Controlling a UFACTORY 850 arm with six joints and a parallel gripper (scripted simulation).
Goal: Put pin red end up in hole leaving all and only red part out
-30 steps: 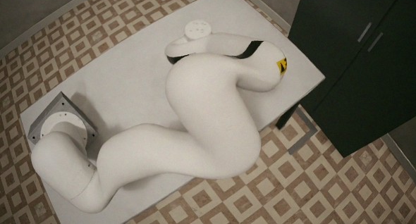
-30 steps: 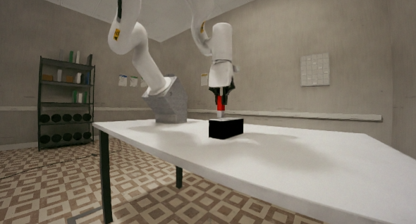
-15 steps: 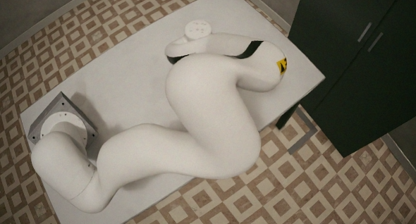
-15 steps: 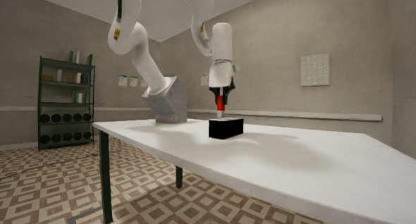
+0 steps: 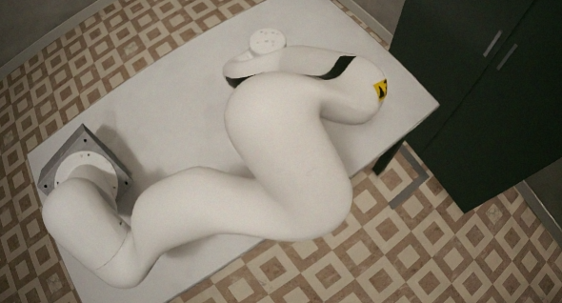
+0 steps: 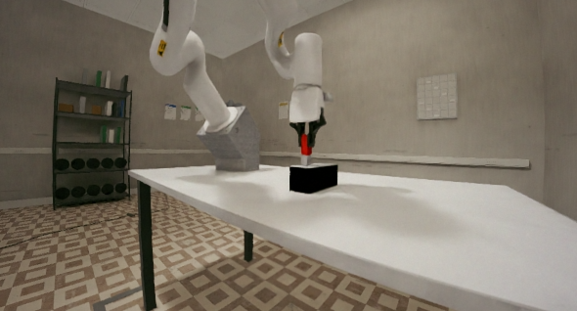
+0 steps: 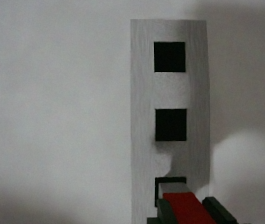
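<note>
My hand is 10 mm above the pin. From my hand the other things lie so: black block: 110 mm below, 60 mm to the left, 10 mm ahead.
</note>
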